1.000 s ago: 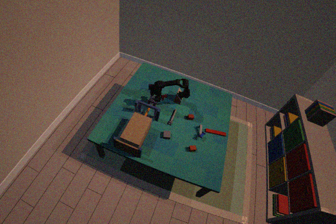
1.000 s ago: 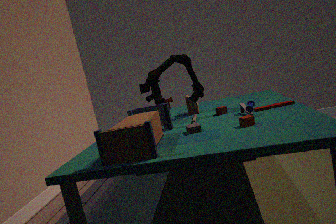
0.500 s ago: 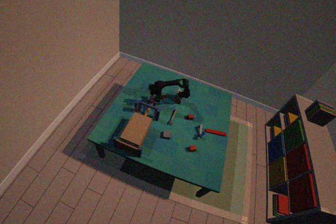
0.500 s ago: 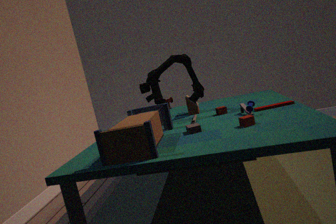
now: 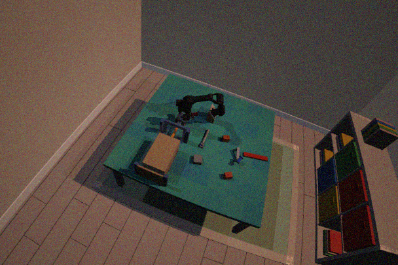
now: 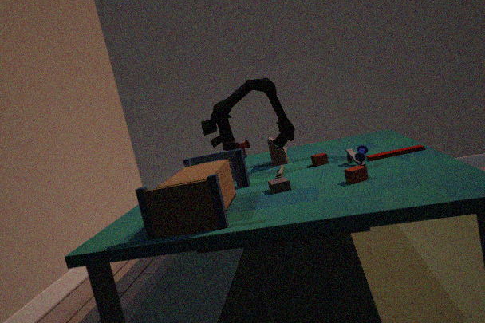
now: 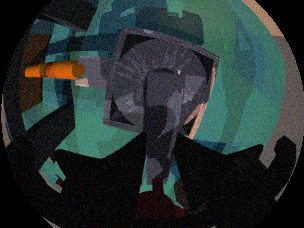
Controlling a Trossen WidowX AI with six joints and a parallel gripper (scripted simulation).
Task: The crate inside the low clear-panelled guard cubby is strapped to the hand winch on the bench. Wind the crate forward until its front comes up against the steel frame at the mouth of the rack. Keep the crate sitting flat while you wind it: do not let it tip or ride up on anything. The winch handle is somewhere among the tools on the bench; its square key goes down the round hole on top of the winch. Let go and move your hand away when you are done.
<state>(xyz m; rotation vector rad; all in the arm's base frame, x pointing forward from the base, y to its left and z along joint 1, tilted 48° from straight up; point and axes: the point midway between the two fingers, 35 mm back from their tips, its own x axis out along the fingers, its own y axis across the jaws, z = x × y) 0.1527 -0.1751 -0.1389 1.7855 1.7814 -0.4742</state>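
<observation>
The red-knobbed handle is 2 cm to the left of my gripper tip and 2 cm above it. Round my gripper tip: red knob: 1 cm behind, 6 cm to the left, 5 cm above; then winch: 1 cm behind, 5 cm to the right, 6 cm below; then steel frame: 17 cm ahead, 6 cm to the right, 2 cm above.
</observation>
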